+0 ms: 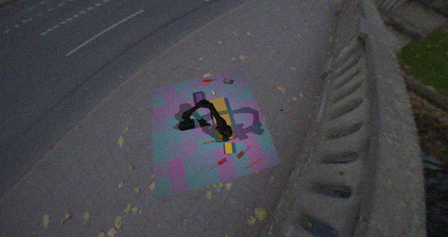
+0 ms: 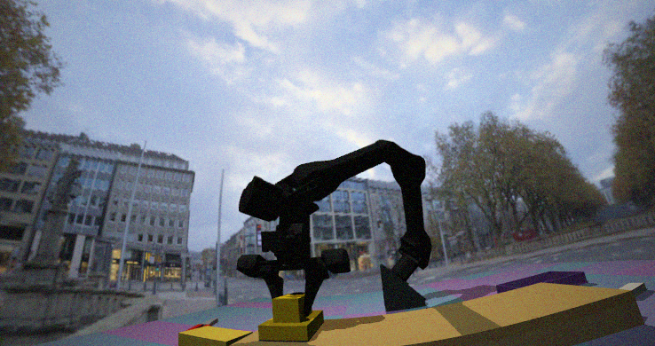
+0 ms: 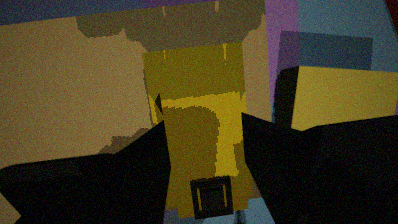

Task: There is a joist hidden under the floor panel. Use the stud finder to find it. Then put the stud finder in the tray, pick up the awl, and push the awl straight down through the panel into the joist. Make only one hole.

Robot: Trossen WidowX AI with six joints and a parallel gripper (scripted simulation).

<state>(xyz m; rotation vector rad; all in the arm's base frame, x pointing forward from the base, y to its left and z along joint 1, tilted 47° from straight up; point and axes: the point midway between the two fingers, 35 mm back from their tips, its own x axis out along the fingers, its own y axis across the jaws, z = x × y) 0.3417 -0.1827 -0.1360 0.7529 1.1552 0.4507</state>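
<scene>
Right now the purple tray is 18 cm behind my gripper tip, 54 cm to the left of it and 5 cm below it. From my gripper tip the other things lie so: yellow block (2 cm behind, 15 cm to the right, 5 cm below); yellow stud finder (2 cm behind, 2 cm above); awl (17 cm behind, 3 cm to the right, 6 cm below).
</scene>
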